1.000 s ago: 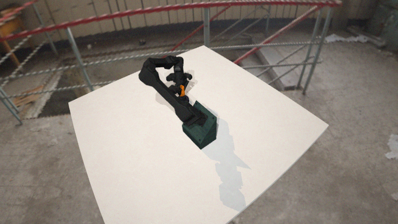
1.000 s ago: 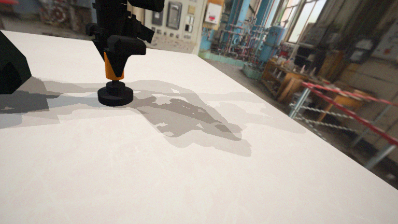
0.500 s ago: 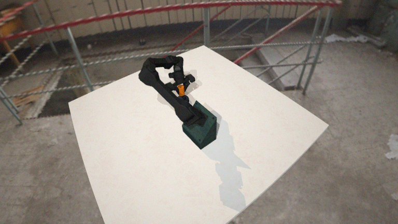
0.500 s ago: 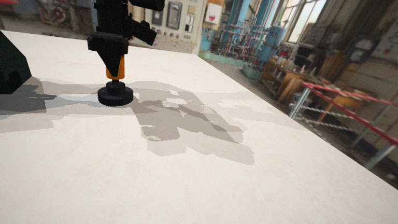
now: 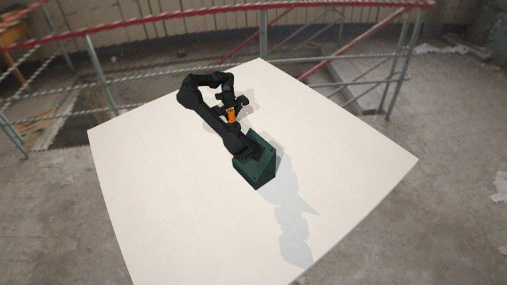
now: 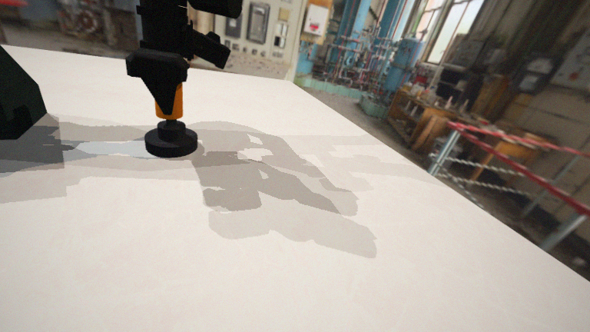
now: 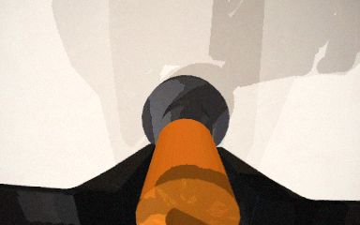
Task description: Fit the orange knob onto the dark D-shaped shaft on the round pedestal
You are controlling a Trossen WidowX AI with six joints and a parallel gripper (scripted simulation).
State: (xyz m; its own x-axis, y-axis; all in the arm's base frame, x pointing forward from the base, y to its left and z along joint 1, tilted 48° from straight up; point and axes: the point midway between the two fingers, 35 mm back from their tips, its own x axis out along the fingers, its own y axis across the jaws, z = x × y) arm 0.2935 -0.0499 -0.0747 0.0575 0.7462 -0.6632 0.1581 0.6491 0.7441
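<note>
The orange knob is 20 mm above my gripper tip. The rest, counted from my gripper tip: dark round pedestal: 40 mm below.
</note>
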